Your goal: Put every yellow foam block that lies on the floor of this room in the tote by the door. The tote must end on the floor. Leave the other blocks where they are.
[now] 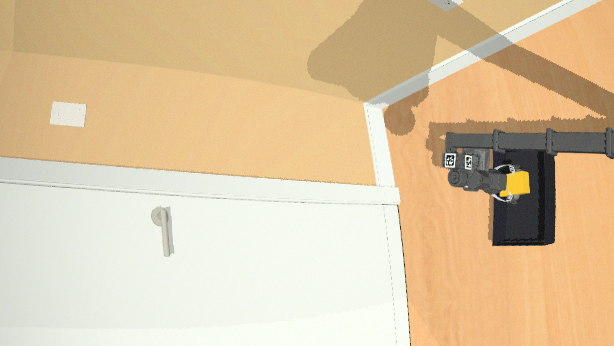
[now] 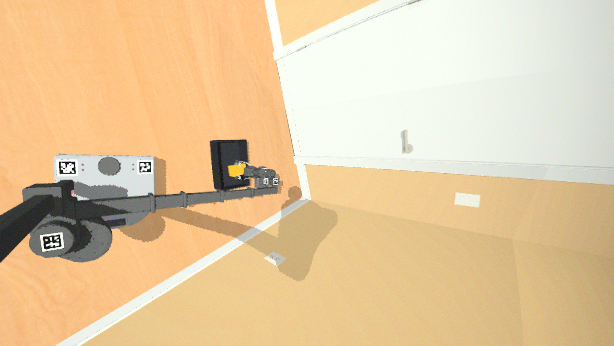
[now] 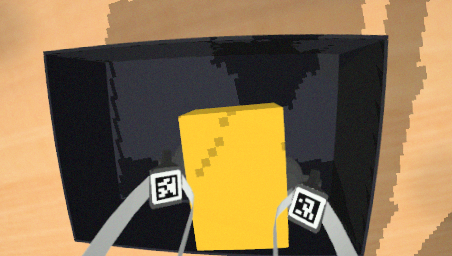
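Seen in the pictures: gripper, fingertip midpoint: point(image 1: 518, 184) point(image 2: 235, 169); robot's base at its link origin: point(image 2: 109, 165).
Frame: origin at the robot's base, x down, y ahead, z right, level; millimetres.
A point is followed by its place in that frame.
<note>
A yellow foam block point(image 1: 518, 182) {x -159, y -27, z 580 mm} point(image 2: 236, 170) {x -159, y -24, z 587 mm} point(image 3: 235, 190) is between the two fingertips of my gripper point(image 1: 513, 184) {x -112, y -22, z 603 mm} point(image 2: 241, 170) {x -112, y -22, z 603 mm} point(image 3: 239, 165) {x -112, y -22, z 603 mm}, which is shut on it. The black tote point(image 1: 549, 215) {x -64, y 62, z 495 mm} point(image 2: 216, 165) {x -73, y 1, z 502 mm} point(image 3: 75, 125) stands upright on the floor near the door. The block is over the tote's inside, within its rim as seen from above, toward the end beside my arm. How far the block is above the tote's bottom is hard to tell. The part of the tote under the block and fingers is hidden.
My extended arm point(image 1: 525, 141) {x -465, y -104, z 422 mm} point(image 2: 170, 199) {x -469, y -97, z 169 mm} passes along one end of the tote. My base point(image 2: 109, 182) {x -159, y -64, z -1 mm} is on the floor on the tote's far side from the door. The white door point(image 1: 250, 260) {x -650, y 248, z 1147 mm} point(image 2: 450, 90) {x -1131, y 404, z 1096 mm} and the tan walls with white skirting point(image 1: 380, 145) {x -48, y -136, z 1279 mm} meet beyond the gripper.
</note>
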